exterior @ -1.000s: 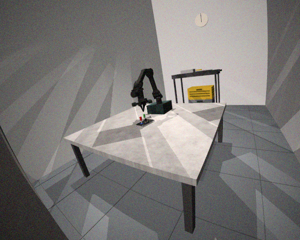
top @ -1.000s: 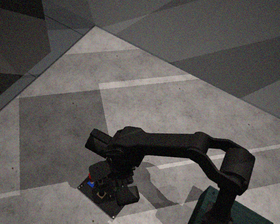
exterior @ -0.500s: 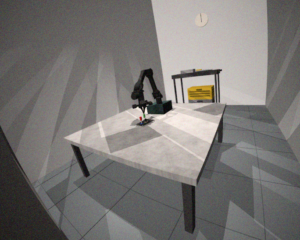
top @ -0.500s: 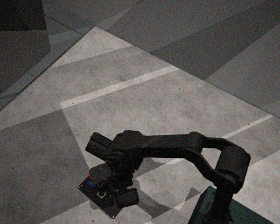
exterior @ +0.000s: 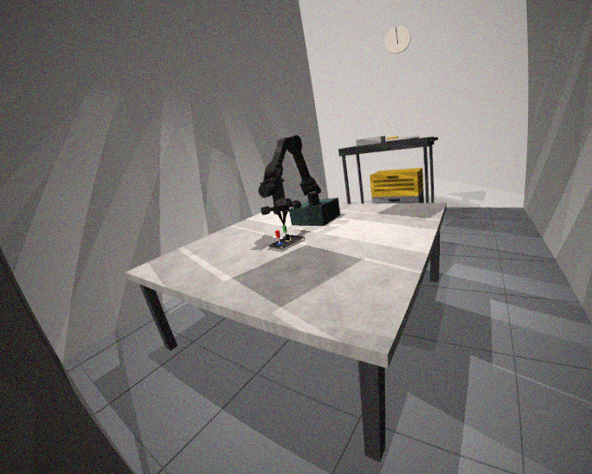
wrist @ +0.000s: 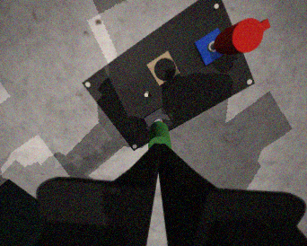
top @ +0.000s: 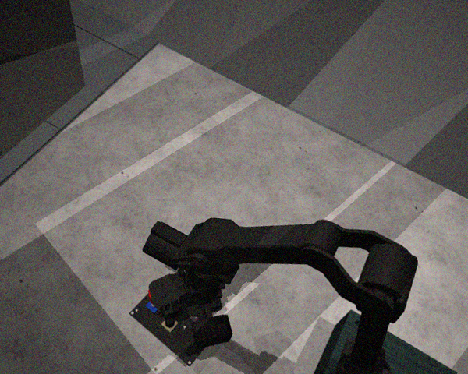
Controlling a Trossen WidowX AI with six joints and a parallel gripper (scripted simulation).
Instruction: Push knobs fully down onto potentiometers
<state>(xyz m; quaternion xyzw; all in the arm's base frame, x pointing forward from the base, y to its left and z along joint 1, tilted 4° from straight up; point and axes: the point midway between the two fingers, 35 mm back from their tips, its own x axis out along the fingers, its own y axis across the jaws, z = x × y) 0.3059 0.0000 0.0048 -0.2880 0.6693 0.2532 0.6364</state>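
The green knob lies 2 cm below my gripper tip. The rest, counted from my gripper tip: red knob: 9 cm ahead, 2 cm to the left, 1 cm below.
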